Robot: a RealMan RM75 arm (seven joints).
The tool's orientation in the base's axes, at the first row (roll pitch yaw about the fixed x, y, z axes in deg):
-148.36, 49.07, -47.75
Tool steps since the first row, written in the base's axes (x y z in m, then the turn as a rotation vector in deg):
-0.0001, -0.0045, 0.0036, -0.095, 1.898, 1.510
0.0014, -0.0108, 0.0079, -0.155, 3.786, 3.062
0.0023, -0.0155, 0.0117, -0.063, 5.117, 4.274
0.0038, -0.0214, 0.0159, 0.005, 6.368, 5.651
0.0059, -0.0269, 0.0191, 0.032, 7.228, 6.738
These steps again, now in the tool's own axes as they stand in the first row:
-0.0006, 0.0001, -0.0057, -2.103, -0.963, 0.735
-0.0001, -0.0010, -0.0134, -4.218, -1.970, 1.437
-0.0003, -0.0018, -0.0195, -5.738, -2.840, 1.860
0.0000, -0.0029, -0.0268, -7.355, -3.724, 2.126
0.0012, -0.0043, -0.0332, -8.582, -4.361, 2.231

